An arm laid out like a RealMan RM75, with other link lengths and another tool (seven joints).
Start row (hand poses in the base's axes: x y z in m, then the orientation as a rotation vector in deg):
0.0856 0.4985 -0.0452 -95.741 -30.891 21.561
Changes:
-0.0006 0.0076 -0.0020 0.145 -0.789 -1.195
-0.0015 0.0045 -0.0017 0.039 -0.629 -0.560
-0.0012 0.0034 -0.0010 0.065 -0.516 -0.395
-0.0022 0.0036 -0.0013 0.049 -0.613 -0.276
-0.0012 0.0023 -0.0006 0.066 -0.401 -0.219
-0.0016 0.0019 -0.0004 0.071 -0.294 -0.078
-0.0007 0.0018 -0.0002 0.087 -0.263 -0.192
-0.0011 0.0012 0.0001 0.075 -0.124 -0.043
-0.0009 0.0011 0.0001 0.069 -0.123 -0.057
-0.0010 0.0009 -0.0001 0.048 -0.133 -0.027
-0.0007 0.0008 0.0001 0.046 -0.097 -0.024
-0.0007 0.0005 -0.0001 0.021 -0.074 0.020
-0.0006 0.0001 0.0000 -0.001 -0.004 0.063
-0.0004 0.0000 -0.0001 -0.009 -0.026 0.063
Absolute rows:
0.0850 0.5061 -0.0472 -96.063 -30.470 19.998
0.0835 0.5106 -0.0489 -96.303 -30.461 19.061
0.0823 0.5140 -0.0499 -96.451 -30.511 18.328
0.0801 0.5176 -0.0512 -96.609 -30.732 17.605
0.0789 0.5199 -0.0518 -96.687 -30.846 17.093
0.0773 0.5218 -0.0522 -96.703 -31.002 16.770
0.0766 0.5236 -0.0524 -96.722 -31.038 16.386
0.0755 0.5248 -0.0523 -96.687 -31.098 16.228
0.0746 0.5259 -0.0522 -96.661 -31.145 16.063
0.0736 0.5268 -0.0523 -96.650 -31.223 15.918
0.0729 0.5276 -0.0522 -96.632 -31.277 15.806
0.0722 0.5281 -0.0523 -96.623 -31.350 15.752
0.0716 0.5282 -0.0523 -96.610 -31.407 15.795
0.0712 0.5282 -0.0524 -96.610 -31.480 15.822

